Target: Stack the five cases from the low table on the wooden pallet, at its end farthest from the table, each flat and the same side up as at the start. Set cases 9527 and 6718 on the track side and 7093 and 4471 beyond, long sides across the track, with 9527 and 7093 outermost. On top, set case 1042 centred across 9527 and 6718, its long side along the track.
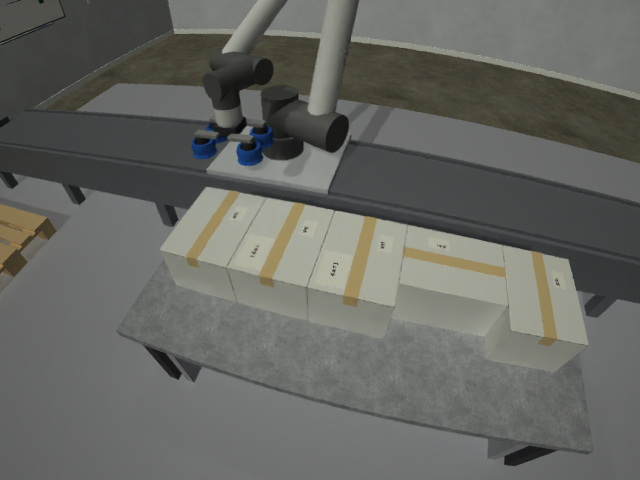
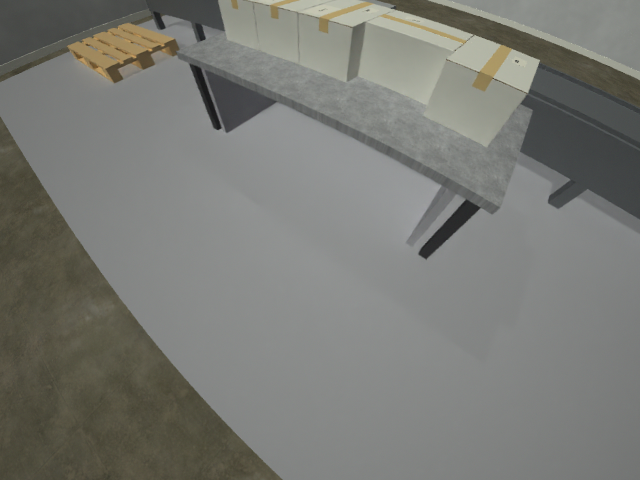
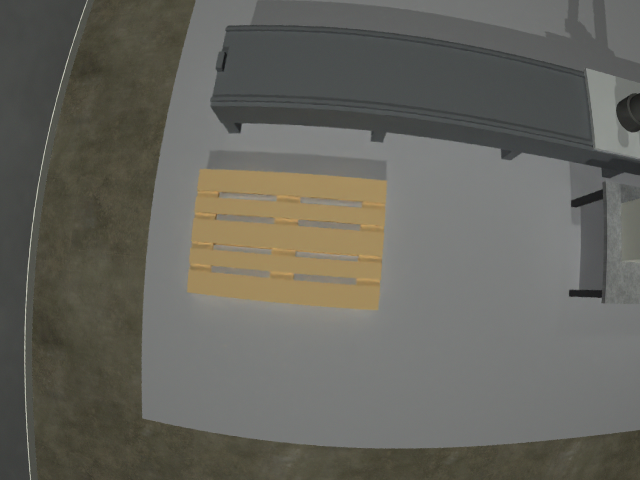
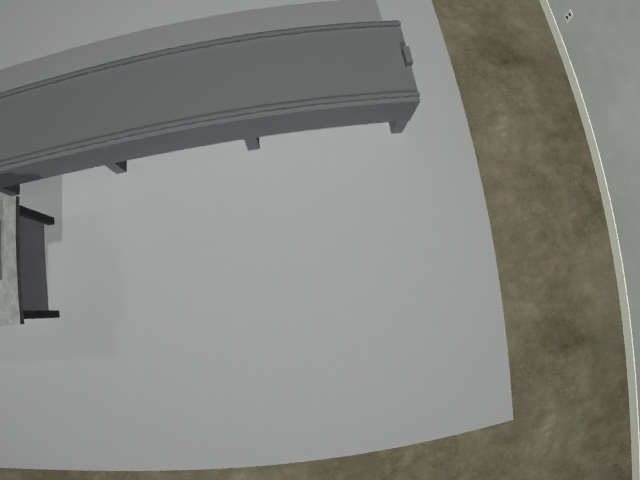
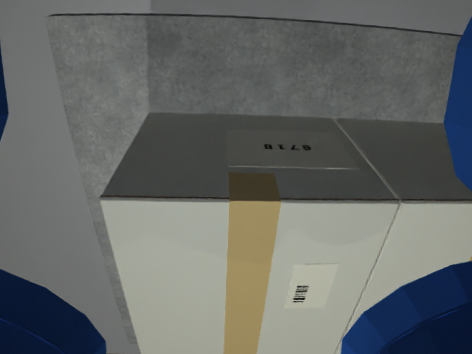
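Seen in the pictures: hand at its tool point: (image 1: 233,147) (image 5: 228,241); arm's base at its link origin: (image 1: 282,148) (image 3: 629,116).
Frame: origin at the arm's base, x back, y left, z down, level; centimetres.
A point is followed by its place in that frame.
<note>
My suction head (image 1: 227,144) {z -34.1, x -53.8, y -0.4 cm} holds nothing. It hangs over the carriage, at the track side of the row. Five white taped cases stand on the low table (image 1: 310,372) {z 4.0, x -121.6, y 52.7 cm} (image 2: 361,113) {z 4.0, x -119.2, y 93.9 cm}. Case 6718 (image 1: 206,222) {z -18.5, x -84.2, y -0.5 cm} (image 5: 180,275) {z -18.5, x -74.0, y -4.9 cm} is at the row's pallet end, its number on the shaded side face. Case 7093 (image 1: 281,248) {z -18.6, x -88.7, y 32.6 cm} (image 2: 276,38) {z -4.9, x -102.1, y 31.3 cm} and case 4471 (image 1: 336,268) {z -18.5, x -92.1, y 53.5 cm} (image 2: 320,51) {z -5.5, x -102.2, y 59.4 cm} follow. The fourth case (image 1: 449,284) {z -18.5, x -88.8, y 92.4 cm} (image 2: 403,64) {z -7.9, x -92.5, y 96.2 cm} lies lengthwise along the track; the fifth case (image 1: 563,304) {z -18.5, x -87.2, y 135.6 cm} (image 2: 475,100) {z -9.7, x -102.2, y 129.5 cm} ends the row. Their numbers are unreadable. The wooden pallet (image 3: 286,235) {z 42.5, x -99.0, y -230.6 cm} (image 1: 20,222) {z 42.6, x -71.2, y -193.0 cm} is empty.
The dark floor rail (image 1: 465,191) (image 3: 403,77) (image 4: 232,77) runs along the table's back side and past the pallet. The white carriage plate (image 1: 310,173) {z 0.0, x -19.1, y 22.6 cm} (image 3: 604,118) {z 0.0, x -6.7, y -24.1 cm} carries the arm base. Black table legs (image 2: 206,98) stand at the table's ends.
</note>
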